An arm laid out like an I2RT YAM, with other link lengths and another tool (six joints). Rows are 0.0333 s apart.
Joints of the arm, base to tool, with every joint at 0 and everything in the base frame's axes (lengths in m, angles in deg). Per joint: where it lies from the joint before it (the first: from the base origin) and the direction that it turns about. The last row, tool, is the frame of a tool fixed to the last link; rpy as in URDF.
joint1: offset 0 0 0.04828 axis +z
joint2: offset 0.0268 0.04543 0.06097 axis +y
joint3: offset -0.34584 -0.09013 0 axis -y
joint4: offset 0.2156 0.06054 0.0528 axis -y
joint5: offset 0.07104 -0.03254 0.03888 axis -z
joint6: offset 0.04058 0 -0.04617 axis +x
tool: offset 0.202 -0.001 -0.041 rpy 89.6 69.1 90
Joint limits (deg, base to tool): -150..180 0..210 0..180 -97..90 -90..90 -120..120
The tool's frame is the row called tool.
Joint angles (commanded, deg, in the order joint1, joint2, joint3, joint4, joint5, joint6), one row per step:
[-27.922 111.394 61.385 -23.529 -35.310 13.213]
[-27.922 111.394 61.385 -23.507 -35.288 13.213]
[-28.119 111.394 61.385 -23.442 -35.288 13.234]
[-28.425 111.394 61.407 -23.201 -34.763 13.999]
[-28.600 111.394 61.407 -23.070 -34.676 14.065]
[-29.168 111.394 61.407 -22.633 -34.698 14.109]
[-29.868 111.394 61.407 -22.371 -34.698 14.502]
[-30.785 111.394 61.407 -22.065 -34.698 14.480]
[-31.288 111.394 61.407 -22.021 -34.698 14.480]
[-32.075 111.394 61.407 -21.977 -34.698 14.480]
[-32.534 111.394 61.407 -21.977 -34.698 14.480]
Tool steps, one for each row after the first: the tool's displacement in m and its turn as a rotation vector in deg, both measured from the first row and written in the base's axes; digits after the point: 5 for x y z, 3 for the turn. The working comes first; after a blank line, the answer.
Tool pose at each row, in the base's axes (x y z in m, rotation vector in deg; the steps are taken from these numbers as rounded here):
[0.38031 -0.05401 0.03326 74.996 138.759 51.853]
[0.38038 -0.05413 0.03321 74.985 138.751 51.817]
[0.38047 -0.05557 0.03326 75.174 138.531 51.756]
[0.38101 -0.05958 0.03251 76.490 137.866 51.078]
[0.38130 -0.06129 0.03240 76.688 137.621 50.899]
[0.38249 -0.06597 0.03272 76.986 136.839 50.691]
[0.38284 -0.07106 0.03305 78.031 135.881 50.545]
[0.38287 -0.07792 0.03323 78.720 134.902 50.215]
[0.38235 -0.08138 0.03326 79.215 134.429 50.066]
[0.38136 -0.08673 0.03329 80.005 133.701 49.835]
[0.38066 -0.08979 0.03329 80.486 133.289 49.707]

[0.00007 -0.00012 -0.00005 -0.029 -0.009 -0.006]
[0.00016 -0.00156 0.00000 -0.050 -0.059 -0.220]
[0.00070 -0.00557 -0.00075 -0.252 0.250 -1.276]
[0.00099 -0.00728 -0.00086 -0.355 0.199 -1.528]
[0.00218 -0.01196 -0.00054 -0.520 -0.177 -2.126]
[0.00253 -0.01705 -0.00021 -0.454 -0.253 -3.135]
[0.00256 -0.02391 -0.00003 -0.615 -0.526 -4.035]
[0.00204 -0.02737 0.00000 -0.638 -0.562 -4.538]
[0.00105 -0.03272 0.00003 -0.664 -0.596 -5.325]
[0.00035 -0.03578 0.00003 -0.666 -0.593 -5.784]

